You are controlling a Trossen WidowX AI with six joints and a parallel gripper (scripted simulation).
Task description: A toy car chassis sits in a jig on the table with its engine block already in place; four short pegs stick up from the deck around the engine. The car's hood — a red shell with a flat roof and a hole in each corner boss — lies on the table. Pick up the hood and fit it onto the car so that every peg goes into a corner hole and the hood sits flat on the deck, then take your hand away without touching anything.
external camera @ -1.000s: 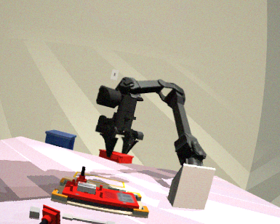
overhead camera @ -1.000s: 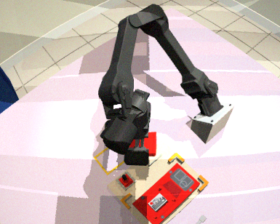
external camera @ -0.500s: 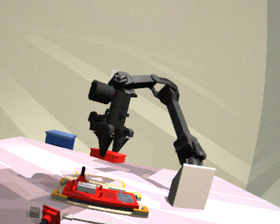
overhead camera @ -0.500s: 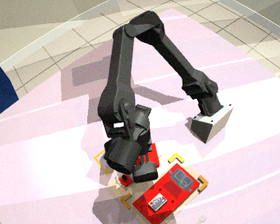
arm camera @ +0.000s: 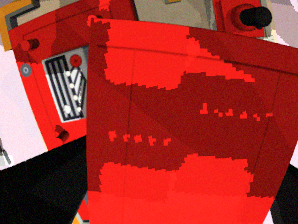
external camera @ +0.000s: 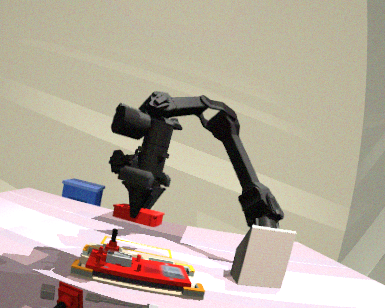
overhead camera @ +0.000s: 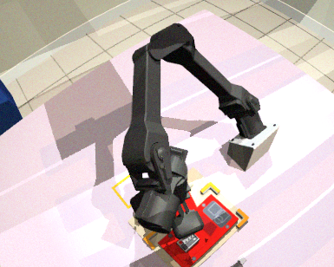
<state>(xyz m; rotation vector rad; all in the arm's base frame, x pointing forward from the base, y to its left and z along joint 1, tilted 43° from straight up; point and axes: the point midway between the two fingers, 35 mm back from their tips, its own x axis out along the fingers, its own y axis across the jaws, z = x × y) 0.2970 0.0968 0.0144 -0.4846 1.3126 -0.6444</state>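
The grey engine block lies 90 mm below my gripper tip, 80 mm to the left of it and 10 mm ahead of it. Also, from my gripper tip: red hood: 10 mm above.
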